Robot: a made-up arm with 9 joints. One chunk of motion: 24 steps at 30 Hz.
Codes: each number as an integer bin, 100 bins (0 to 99) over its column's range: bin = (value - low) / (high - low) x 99, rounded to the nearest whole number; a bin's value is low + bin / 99 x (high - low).
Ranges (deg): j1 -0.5..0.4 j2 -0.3..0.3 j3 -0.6..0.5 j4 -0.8..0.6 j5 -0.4..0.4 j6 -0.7..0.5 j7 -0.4..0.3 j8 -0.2..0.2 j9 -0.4..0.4
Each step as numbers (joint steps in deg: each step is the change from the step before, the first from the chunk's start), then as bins.
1 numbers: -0.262 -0.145 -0.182 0.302 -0.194 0.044 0.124 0.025 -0.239
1 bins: 26 26 38 78 25 61 74 56 20
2 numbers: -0.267 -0.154 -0.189 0.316 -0.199 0.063 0.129 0.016 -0.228
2 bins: 26 24 37 79 25 63 75 53 21
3 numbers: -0.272 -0.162 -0.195 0.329 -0.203 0.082 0.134 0.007 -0.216
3 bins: 25 23 36 80 24 65 76 51 23
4 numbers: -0.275 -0.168 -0.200 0.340 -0.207 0.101 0.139 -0.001 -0.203
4 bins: 25 22 36 81 24 66 76 49 24
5 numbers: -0.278 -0.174 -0.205 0.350 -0.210 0.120 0.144 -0.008 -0.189
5 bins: 24 21 36 81 24 68 77 48 26
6 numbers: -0.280 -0.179 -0.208 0.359 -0.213 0.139 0.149 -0.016 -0.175
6 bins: 24 20 35 82 23 69 78 46 28
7 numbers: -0.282 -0.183 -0.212 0.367 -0.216 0.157 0.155 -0.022 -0.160
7 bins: 24 19 35 83 23 71 78 44 30
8 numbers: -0.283 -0.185 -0.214 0.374 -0.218 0.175 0.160 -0.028 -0.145
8 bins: 24 19 35 83 23 72 79 43 32
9 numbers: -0.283 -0.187 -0.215 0.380 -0.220 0.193 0.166 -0.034 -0.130
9 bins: 24 19 35 83 22 74 80 41 33
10 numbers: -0.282 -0.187 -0.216 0.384 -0.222 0.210 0.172 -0.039 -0.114
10 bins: 24 19 35 84 22 75 81 40 35
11 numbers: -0.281 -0.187 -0.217 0.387 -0.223 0.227 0.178 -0.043 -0.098
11 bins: 24 19 34 84 22 76 82 39 37
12 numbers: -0.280 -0.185 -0.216 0.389 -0.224 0.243 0.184 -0.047 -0.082
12 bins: 24 19 35 84 22 78 83 38 39
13 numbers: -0.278 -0.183 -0.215 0.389 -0.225 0.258 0.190 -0.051 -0.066
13 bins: 24 19 35 84 22 79 83 37 41
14 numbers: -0.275 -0.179 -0.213 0.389 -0.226 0.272 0.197 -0.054 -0.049
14 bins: 25 20 35 84 22 80 84 36 43
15 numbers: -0.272 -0.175 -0.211 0.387 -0.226 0.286 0.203 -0.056 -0.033
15 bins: 25 21 35 84 22 81 85 36 45
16 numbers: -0.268 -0.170 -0.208 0.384 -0.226 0.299 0.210 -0.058 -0.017
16 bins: 26 21 35 84 22 82 86 35 47
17 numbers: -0.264 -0.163 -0.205 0.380 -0.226 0.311 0.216 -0.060 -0.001
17 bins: 26 23 36 83 22 83 87 35 49
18 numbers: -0.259 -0.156 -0.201 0.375 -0.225 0.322 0.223 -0.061 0.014
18 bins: 27 24 36 83 22 84 88 34 51
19 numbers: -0.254 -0.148 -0.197 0.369 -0.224 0.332 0.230 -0.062 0.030
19 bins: 27 25 36 83 22 85 89 34 53
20 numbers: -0.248 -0.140 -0.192 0.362 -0.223 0.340 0.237 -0.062 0.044
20 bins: 28 26 37 82 22 86 90 34 55
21 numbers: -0.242 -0.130 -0.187 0.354 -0.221 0.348 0.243 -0.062 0.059
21 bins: 28 28 37 82 22 86 91 34 57
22 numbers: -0.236 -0.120 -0.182 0.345 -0.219 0.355 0.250 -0.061 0.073
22 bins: 29 30 38 81 22 87 92 34 59
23 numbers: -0.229 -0.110 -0.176 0.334 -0.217 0.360 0.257 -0.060 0.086
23 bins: 30 31 38 80 23 87 93 35 60
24 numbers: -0.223 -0.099 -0.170 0.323 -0.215 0.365 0.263 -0.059 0.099
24 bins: 30 33 39 79 23 88 94 35 62
